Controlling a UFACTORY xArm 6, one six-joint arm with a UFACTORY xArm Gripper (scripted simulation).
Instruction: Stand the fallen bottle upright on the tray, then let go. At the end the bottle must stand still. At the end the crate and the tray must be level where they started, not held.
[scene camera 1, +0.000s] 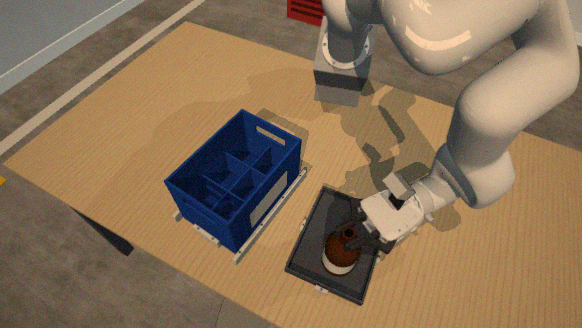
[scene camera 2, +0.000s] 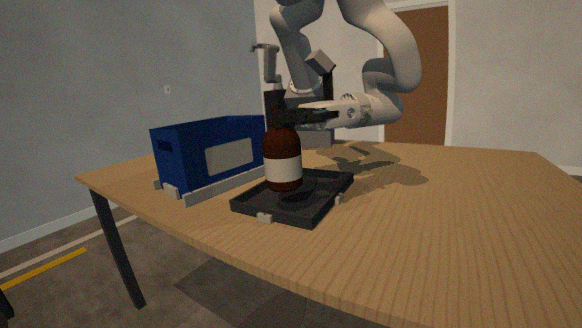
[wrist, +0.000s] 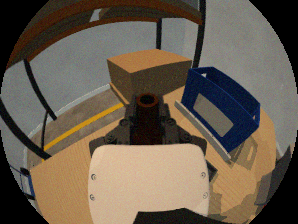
Labels:
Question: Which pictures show the brown bottle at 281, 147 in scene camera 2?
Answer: Scene camera 1, scene camera 2 and the wrist view: all of them.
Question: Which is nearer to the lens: the brown bottle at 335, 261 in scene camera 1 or the blue crate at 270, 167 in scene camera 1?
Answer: The brown bottle.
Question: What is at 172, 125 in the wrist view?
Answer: The gripper.

